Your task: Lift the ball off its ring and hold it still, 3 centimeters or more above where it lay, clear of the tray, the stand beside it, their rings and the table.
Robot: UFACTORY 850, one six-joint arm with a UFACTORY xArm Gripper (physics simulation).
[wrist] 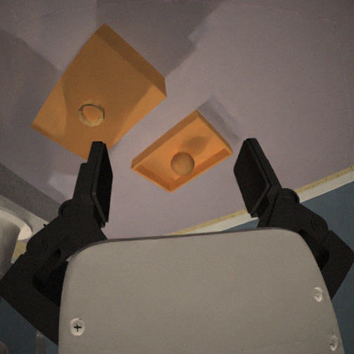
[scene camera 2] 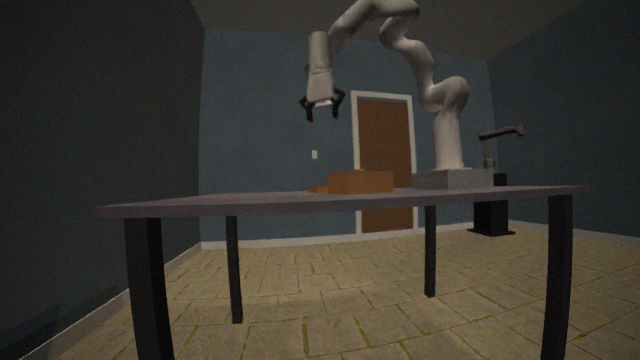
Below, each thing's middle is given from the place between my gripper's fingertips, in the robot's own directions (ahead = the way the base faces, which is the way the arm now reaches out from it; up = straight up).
My gripper is now 240 mm above the orange tray (wrist: 193, 134), 230 mm to the left of it and 60 mm past it. Round my hand: orange stand (scene camera 2: 359, 181) (220 mm below, 130 mm behind, 20 mm to the right).
